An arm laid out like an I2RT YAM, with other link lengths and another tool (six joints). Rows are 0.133 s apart.
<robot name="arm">
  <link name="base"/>
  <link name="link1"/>
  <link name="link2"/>
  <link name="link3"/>
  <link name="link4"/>
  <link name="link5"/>
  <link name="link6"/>
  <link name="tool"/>
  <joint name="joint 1" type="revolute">
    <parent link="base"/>
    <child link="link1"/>
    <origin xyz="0 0 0.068"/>
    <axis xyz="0 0 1"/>
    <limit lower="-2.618" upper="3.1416"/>
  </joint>
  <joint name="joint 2" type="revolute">
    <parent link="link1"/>
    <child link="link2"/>
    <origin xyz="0.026 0.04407 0.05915" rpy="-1.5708 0 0"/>
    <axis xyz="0 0 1"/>
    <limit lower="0" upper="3.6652"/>
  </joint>
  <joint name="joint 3" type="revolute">
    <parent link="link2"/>
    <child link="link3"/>
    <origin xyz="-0.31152 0 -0.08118" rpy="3.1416 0 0"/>
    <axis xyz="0 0 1"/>
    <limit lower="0" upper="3.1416"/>
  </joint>
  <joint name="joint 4" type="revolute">
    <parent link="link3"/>
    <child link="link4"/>
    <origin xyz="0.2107 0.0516 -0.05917"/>
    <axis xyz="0 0 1"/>
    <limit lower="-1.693" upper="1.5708"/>
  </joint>
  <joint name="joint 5" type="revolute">
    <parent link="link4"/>
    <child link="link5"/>
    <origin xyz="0.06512 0.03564 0.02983" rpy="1.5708 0 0"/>
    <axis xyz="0 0 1"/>
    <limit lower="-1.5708" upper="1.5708"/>
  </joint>
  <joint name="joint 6" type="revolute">
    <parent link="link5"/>
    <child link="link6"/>
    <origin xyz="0.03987 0 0.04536" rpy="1.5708 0 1.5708"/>
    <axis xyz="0 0 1"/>
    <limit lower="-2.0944" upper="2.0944"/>
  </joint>
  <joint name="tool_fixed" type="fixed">
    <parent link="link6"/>
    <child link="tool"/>
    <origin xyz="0.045 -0.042 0.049" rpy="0 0.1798 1.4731"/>
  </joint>
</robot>
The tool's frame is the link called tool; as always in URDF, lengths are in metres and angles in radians.
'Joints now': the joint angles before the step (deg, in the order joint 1, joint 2, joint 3, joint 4, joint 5, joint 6). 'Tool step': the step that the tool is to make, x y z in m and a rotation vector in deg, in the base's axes. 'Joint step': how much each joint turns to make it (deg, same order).
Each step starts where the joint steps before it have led.
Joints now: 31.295, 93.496, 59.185, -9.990, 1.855, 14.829
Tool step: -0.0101, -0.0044, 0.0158, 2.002, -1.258, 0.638
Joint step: -0.034, -3.474, -0.215, -1.151, -1.214, 0.310
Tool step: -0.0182, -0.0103, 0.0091, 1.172, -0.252, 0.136
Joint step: -0.031, -4.587, -2.086, -1.680, -0.705, 0.539
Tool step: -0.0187, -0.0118, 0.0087, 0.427, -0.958, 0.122
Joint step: -0.123, -4.828, -2.267, -1.520, -0.100, -0.259
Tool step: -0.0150, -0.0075, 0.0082, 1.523, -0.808, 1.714
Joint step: -0.498, -4.191, -1.455, -1.278, -2.273, -0.722
